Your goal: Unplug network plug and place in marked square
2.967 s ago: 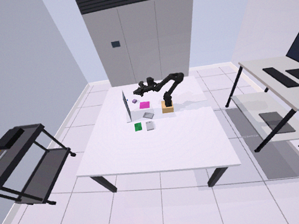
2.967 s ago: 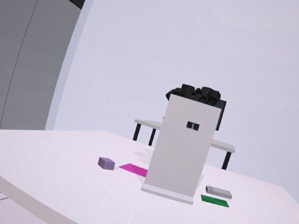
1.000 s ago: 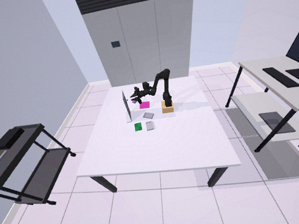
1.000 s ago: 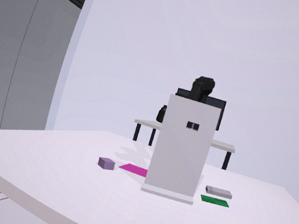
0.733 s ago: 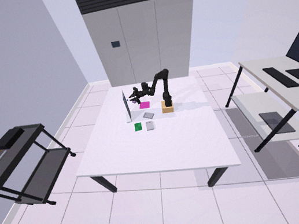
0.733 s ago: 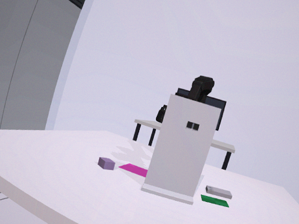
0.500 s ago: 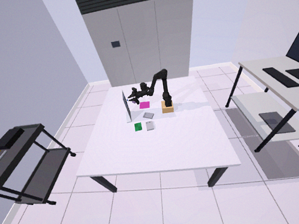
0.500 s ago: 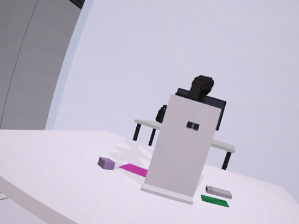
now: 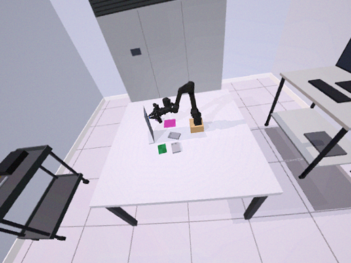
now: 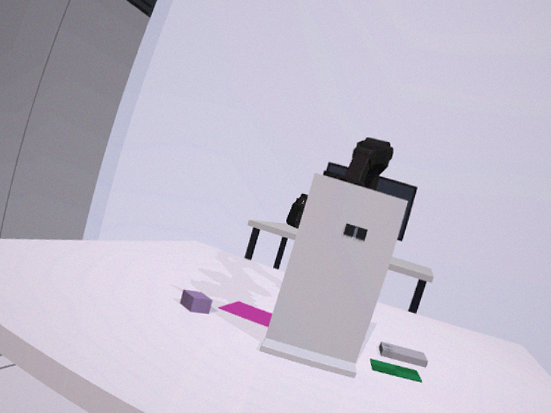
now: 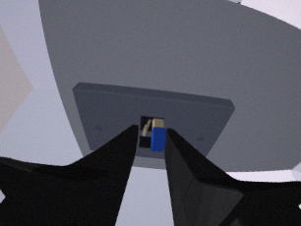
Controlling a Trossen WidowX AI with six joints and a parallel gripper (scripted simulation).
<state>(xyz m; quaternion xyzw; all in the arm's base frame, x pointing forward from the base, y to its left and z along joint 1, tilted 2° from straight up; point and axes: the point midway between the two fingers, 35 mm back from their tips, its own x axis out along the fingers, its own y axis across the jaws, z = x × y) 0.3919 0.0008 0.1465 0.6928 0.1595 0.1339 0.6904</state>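
Now: the magenta marked square 150 mm behind my gripper tip, 160 mm to the right of it and 240 mm below it. Round my gripper tip: green flat card 70 mm behind, 170 mm to the left, 240 mm below; white panel 20 mm ahead, 10 mm to the left, 90 mm below.
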